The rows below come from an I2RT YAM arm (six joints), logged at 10 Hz.
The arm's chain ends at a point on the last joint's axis. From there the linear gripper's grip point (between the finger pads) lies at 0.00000 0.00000 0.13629 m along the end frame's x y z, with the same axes.
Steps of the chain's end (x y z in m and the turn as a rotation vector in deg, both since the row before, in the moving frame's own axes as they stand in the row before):
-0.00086 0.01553 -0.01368 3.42 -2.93 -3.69
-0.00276 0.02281 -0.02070 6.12 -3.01 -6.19
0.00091 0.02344 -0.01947 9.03 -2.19 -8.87
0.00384 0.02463 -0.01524 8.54 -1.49 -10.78
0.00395 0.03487 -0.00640 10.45 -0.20 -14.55
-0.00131 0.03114 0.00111 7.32 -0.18 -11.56
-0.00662 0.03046 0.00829 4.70 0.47 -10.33
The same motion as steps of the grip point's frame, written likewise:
-0.00808 0.00763 -0.01410 3.42 -2.93 -3.69
-0.01067 0.00870 -0.02166 6.12 -3.01 -6.19
-0.00591 0.00254 -0.02125 9.03 -2.19 -8.87
-0.00157 0.00484 -0.01679 8.54 -1.49 -10.78
0.00035 0.01048 -0.00865 10.45 -0.20 -14.55
-0.00348 0.01394 0.00000 7.32 -0.18 -11.56
-0.00651 0.01925 0.00783 4.70 0.47 -10.33

